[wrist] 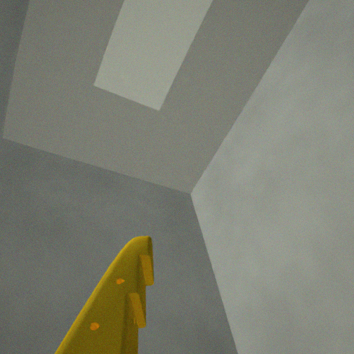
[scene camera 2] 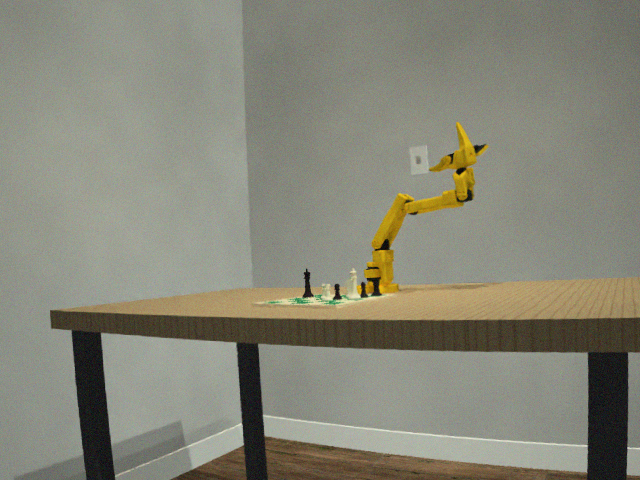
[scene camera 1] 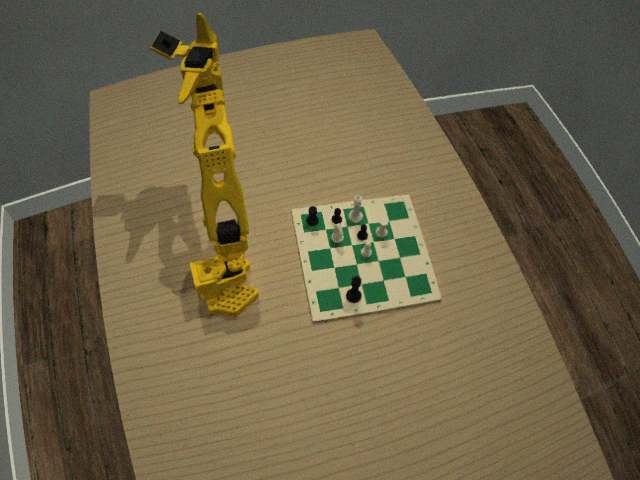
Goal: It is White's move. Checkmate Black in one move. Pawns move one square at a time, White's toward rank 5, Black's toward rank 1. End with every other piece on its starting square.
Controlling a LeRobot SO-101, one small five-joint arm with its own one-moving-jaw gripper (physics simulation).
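Places are measured from the arm's base along level axes (x left, y ahead, z down), in metres.
Pixels of known places: hand, its tool point: (scene camera 2: 457,124) (scene camera 1: 198,16); arm's base, origin of its link: (scene camera 1: 239,284).
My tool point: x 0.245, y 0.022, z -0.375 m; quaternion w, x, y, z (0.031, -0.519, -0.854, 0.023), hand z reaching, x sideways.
Ahead of a thing's pixels: the offset from my tool point to its top centre. Level surfaces: height alone.
My gripper (scene camera 1: 191,57) (scene camera 2: 444,147) is fully open, high above the table and far from the board; the wrist view shows one notched jaw (wrist: 112,305). The chessboard {dz +0.368, dx -0.252, dy +0.198 m} (scene camera 1: 398,287) (scene camera 2: 310,304) lies flat. A tall white piece {dz +0.304, dx -0.178, dy +0.207 m} (scene camera 1: 355,212) stands by the far edge. A medium white piece {dz +0.328, dx -0.211, dy +0.162 m} (scene camera 1: 337,233), a small white piece {dz +0.335, dx -0.222, dy +0.239 m} (scene camera 1: 382,229) and a white pawn {dz +0.336, dx -0.253, dy +0.199 m} (scene camera 1: 366,251) stand nearby. A dark piece {dz +0.335, dx -0.164, dy +0.132 m} (scene camera 1: 312,217) is at the far-left corner, with black pawns {dz +0.336, dx -0.174, dy +0.173 m} (scene camera 1: 337,215) {dz +0.336, dx -0.219, dy +0.205 m} (scene camera 1: 362,233) to its right. The black king {dz +0.304, dx -0.323, dy +0.152 m} (scene camera 1: 354,291) (scene camera 2: 307,285) stands upright near the front edge. Exact white types are unclear.
The arm's base (scene camera 1: 219,273) (scene camera 2: 385,273) stands on the wooden table {dz +0.375 m} (scene camera 1: 310,392) (scene camera 2: 465,304), left of the board in scene camera 1. A wall plate (scene camera 2: 418,160) is behind the raised arm. Wall and ceiling surfaces show in the wrist view.
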